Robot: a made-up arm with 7 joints.
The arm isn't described. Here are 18 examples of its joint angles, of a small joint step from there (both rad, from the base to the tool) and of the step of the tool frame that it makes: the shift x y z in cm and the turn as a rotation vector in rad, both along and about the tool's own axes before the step.
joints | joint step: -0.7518 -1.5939 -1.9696 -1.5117 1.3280 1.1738 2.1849 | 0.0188 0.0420 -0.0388 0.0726 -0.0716 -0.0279 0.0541
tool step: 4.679 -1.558 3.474 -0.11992 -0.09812 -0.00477
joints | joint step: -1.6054 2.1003 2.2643 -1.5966 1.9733 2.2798 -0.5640 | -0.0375 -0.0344 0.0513 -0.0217 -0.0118 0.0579 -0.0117
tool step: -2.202 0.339 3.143 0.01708 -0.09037 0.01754
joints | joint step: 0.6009 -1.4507 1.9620 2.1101 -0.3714 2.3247 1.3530 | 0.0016 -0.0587 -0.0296 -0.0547 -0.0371 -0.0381 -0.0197
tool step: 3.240 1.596 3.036 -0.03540 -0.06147 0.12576
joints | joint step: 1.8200 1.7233 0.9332 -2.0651 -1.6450 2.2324 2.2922 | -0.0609 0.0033 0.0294 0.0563 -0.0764 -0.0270 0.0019
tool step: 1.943 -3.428 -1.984 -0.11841 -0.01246 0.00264
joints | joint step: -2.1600 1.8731 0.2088 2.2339 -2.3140 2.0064 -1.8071 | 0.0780 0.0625 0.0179 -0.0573 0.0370 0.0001 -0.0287
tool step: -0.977 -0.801 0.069 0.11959 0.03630 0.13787
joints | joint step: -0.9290 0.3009 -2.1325 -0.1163 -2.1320 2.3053 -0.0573 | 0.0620 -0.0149 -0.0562 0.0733 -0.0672 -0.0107 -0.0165
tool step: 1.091 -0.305 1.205 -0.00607 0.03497 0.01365
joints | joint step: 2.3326 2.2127 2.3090 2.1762 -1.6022 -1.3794 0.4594 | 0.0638 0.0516 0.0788 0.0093 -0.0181 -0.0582 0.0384
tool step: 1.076 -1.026 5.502 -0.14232 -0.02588 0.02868
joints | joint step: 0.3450 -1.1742 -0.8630 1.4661 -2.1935 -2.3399 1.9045 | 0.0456 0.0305 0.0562 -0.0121 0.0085 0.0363 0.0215
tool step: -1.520 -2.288 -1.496 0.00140 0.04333 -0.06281
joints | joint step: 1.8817 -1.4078 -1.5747 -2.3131 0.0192 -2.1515 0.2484 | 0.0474 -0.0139 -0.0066 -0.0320 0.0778 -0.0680 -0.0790
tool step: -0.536 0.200 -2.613 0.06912 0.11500 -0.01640
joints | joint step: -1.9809 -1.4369 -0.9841 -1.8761 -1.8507 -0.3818 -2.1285 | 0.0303 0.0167 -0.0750 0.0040 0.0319 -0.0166 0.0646
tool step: -3.342 1.315 -0.758 -0.05156 0.05885 0.06504
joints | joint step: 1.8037 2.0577 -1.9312 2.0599 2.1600 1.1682 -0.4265 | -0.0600 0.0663 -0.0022 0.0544 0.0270 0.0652 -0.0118
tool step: 0.518 2.760 1.339 -0.06405 -0.03295 0.03900
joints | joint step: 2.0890 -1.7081 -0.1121 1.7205 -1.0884 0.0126 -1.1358 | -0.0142 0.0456 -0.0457 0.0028 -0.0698 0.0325 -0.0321
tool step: -2.759 -0.502 2.249 0.00462 -0.06599 -0.04416
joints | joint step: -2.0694 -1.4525 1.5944 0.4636 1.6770 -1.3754 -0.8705 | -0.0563 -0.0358 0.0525 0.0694 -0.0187 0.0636 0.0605
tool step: -3.655 -4.731 -3.511 0.05374 -0.08982 -0.03096
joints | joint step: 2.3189 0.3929 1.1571 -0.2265 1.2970 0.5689 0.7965 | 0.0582 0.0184 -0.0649 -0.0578 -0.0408 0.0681 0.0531
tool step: 1.811 -1.728 1.149 -0.05681 -0.00385 -0.01840
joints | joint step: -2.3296 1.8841 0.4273 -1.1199 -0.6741 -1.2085 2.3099 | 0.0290 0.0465 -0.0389 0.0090 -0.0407 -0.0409 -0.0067
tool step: 0.539 2.002 0.898 0.03663 -0.00491 0.07697
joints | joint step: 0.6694 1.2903 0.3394 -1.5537 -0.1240 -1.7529 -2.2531 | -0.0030 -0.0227 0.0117 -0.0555 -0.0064 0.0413 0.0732
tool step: 0.244 -0.383 -0.081 -0.07605 0.00674 0.00248
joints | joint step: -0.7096 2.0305 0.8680 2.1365 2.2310 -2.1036 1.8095 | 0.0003 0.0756 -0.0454 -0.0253 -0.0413 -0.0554 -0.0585
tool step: 0.327 -2.346 0.265 0.06217 -0.01615 -0.04874
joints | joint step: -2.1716 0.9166 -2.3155 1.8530 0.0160 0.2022 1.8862 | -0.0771 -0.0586 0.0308 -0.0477 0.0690 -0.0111 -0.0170
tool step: 3.747 3.177 3.869 0.09243 -0.13490 0.01919
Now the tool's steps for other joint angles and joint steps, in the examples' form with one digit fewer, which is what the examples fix.
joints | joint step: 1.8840 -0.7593 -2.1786 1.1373 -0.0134 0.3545 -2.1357 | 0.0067 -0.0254 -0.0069 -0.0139 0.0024 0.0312 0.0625
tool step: 0.28 -1.04 -0.55 -0.0517 0.0176 -0.0119
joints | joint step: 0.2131 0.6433 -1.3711 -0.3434 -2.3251 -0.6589 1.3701 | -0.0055 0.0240 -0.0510 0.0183 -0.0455 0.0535 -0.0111
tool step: -1.27 0.00 -0.61 0.0106 -0.0240 -0.0326
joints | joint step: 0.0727 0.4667 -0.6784 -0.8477 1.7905 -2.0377 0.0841 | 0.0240 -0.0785 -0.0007 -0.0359 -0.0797 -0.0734 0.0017
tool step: 0.09 4.61 -6.45 0.1200 0.1051 0.0706
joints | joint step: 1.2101 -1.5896 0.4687 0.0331 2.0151 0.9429 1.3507 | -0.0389 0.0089 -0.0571 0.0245 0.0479 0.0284 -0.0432
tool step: 1.69 1.72 1.03 0.0897 -0.0519 -0.0055
